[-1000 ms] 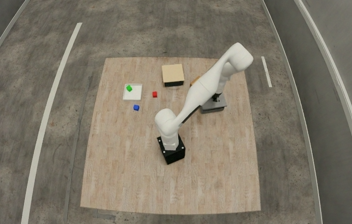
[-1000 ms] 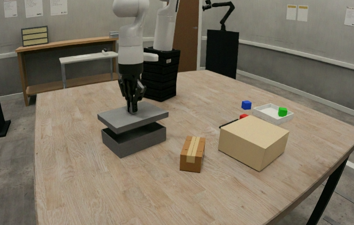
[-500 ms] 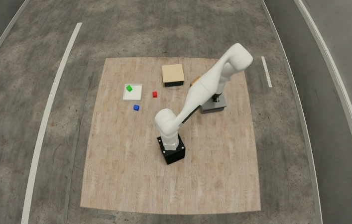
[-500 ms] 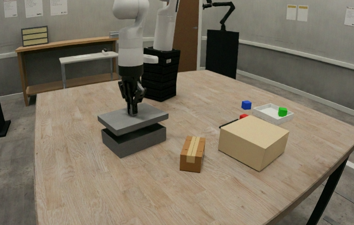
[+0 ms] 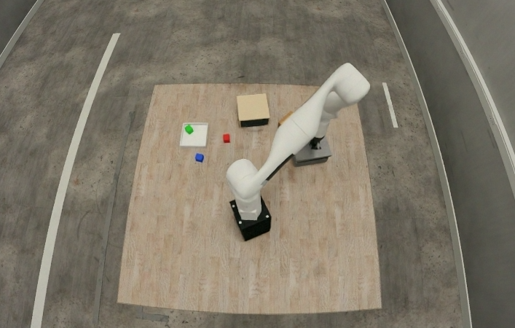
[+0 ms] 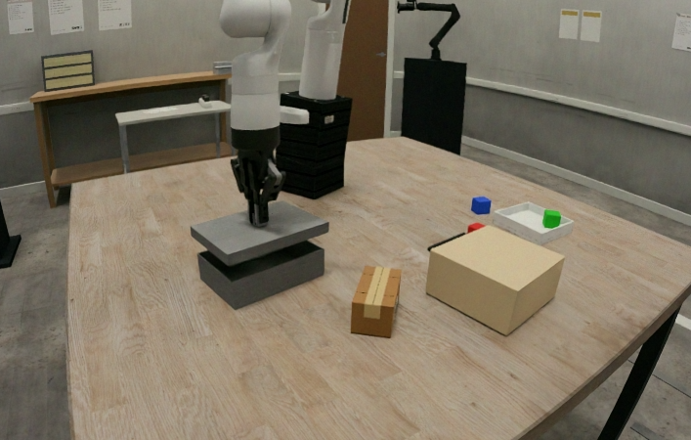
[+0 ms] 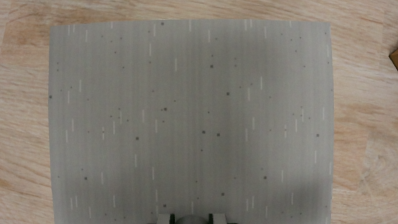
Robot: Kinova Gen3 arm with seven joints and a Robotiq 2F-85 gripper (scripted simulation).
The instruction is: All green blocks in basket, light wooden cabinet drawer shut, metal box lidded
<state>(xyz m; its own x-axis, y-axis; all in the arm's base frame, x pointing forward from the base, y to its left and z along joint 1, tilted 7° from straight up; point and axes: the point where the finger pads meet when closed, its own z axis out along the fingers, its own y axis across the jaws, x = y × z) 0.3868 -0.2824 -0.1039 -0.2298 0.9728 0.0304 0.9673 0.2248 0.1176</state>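
My hand is 3 cm above the lid. The rest, counted from my hand: small cardboard box (18 cm ahead, 11 cm to the left, 8 cm below); grey metal box (9 cm below); drawer (31 cm to the left, 22 cm ahead, 8 cm below).
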